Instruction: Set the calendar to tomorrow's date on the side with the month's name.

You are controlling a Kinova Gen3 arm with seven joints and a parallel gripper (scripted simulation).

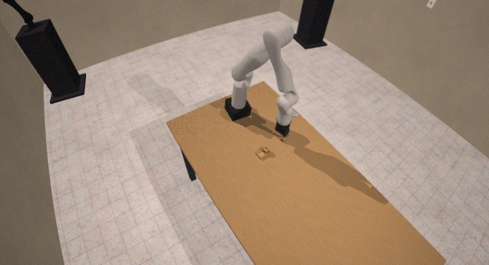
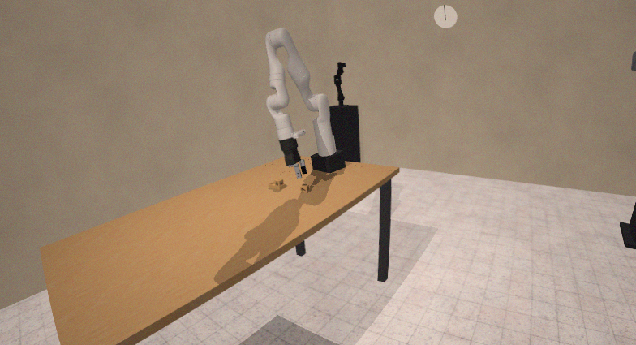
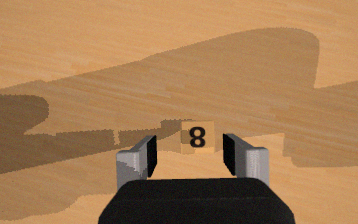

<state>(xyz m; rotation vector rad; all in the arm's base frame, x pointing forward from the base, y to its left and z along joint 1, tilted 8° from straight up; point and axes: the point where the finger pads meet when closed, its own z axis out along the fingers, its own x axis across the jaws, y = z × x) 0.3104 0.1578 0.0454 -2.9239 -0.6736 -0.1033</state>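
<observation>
The wooden date cube lies 70 mm below my hand and 10 mm to the left of it. From my hand the other things lie so: wooden tray 150 mm to the right, 80 mm below, 40 mm ahead.
</observation>
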